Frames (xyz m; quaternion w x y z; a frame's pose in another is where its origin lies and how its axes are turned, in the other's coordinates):
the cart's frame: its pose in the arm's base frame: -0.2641 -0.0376 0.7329 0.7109 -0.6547 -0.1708 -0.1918
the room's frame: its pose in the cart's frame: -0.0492 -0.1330 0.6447 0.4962 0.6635 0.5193 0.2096
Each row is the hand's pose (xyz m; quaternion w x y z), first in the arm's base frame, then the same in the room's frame.
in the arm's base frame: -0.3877 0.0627 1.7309 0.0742 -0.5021 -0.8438 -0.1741
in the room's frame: -0.4344 -0.2224 0.8809 0.2561 0.2785 0.9183 0.1168
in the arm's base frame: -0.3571 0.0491 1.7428 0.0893 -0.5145 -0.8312 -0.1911
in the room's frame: -0.4156 -0.2172 0.9106 0.2382 0.2902 0.9168 0.1360
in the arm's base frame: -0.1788 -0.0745 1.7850 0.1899 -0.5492 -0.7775 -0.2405
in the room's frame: -0.2809 -0.2319 1.0852 0.1290 0.3379 0.9137 0.1854
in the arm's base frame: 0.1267 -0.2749 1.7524 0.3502 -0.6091 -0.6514 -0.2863
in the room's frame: 0.0119 -0.2772 1.3014 0.0502 -0.4349 -0.8654 -0.2439
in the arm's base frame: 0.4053 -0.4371 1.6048 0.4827 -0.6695 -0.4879 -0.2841
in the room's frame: 0.3472 -0.3344 1.4015 0.2066 -0.5470 -0.7646 -0.2712
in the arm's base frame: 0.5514 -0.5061 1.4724 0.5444 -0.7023 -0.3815 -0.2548
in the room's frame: 0.5536 -0.3664 1.4056 0.2825 -0.6170 -0.6847 -0.2657
